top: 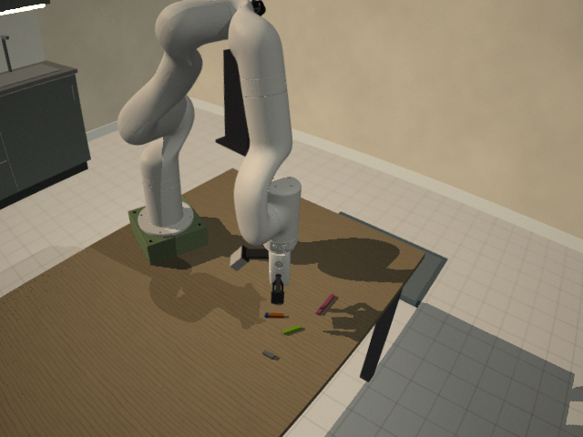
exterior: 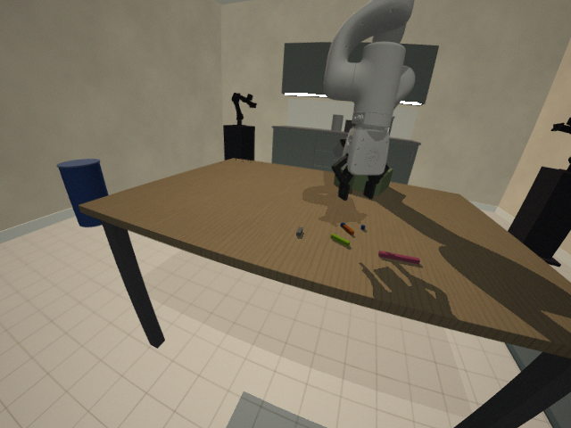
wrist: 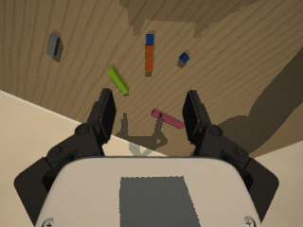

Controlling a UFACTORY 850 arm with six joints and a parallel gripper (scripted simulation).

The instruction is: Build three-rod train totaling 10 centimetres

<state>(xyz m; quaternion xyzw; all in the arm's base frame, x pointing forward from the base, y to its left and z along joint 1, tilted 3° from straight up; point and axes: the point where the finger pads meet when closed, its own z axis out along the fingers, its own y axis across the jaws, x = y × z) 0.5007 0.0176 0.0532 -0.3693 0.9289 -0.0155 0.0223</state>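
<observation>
Right now the lime rod is 60 mm ahead of my hand, 10 mm to the right of it and 110 mm below it. Round my hand: pink rod (70 mm ahead, 130 mm to the left, 110 mm below); grey rod (80 mm ahead, 110 mm to the right, 110 mm below); orange rod (110 mm below).
</observation>
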